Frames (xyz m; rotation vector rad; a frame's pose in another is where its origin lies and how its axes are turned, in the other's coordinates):
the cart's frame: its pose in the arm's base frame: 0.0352 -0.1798 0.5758 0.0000 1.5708 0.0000
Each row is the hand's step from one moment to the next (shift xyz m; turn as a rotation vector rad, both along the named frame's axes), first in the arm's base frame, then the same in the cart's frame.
Working: the arm's base frame: its pose in the cart's frame: 0.5758 0.1798 -0.0352 0.0000 -1.5708 0.0000

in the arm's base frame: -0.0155 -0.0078 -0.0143 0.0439 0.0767 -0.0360
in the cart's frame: 0.0143 -0.0078 -0.0155 0.0360 0.0767 0.0439
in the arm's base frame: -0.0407 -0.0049 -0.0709 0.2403 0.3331 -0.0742
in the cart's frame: 0.0709 -0.0049 -0.0407 0.0742 0.3331 0.2403
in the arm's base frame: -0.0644 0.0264 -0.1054 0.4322 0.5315 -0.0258
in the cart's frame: 0.1054 0.0264 -0.0644 0.0258 0.5315 0.4322
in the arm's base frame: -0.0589 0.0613 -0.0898 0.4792 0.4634 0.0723
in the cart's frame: 0.0898 0.0613 -0.0589 -0.0723 0.4634 0.4792
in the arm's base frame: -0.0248 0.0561 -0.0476 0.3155 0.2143 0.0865
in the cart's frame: 0.0476 0.0561 -0.0248 -0.0865 0.2143 0.3155
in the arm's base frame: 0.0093 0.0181 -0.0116 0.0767 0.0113 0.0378
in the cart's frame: 0.0116 0.0181 0.0093 -0.0378 0.0113 0.0767
